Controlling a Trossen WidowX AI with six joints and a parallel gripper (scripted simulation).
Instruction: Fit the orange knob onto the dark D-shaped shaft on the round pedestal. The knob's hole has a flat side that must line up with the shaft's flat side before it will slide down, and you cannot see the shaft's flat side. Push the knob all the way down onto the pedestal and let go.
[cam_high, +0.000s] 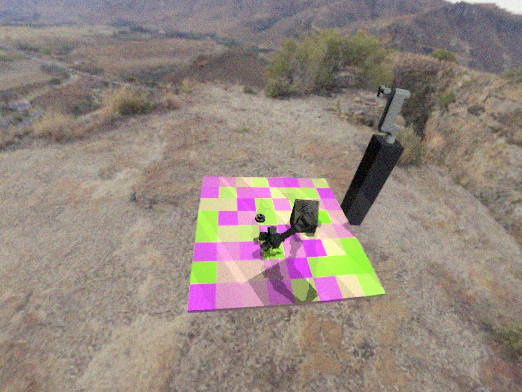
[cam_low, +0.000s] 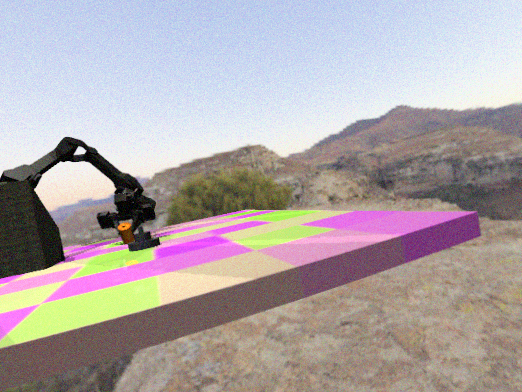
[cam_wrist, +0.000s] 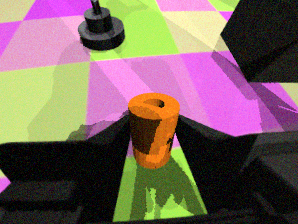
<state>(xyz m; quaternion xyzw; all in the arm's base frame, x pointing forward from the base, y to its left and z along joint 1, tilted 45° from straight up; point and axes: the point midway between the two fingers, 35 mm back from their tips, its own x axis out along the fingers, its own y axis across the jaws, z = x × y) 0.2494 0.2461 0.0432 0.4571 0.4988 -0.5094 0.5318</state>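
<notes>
Now: the orange knob 1 cm to the left of my gripper tip. Also, from my gripper tip: round dark pedestal 9 cm ahead, 19 cm to the right, 1 cm below.
</notes>
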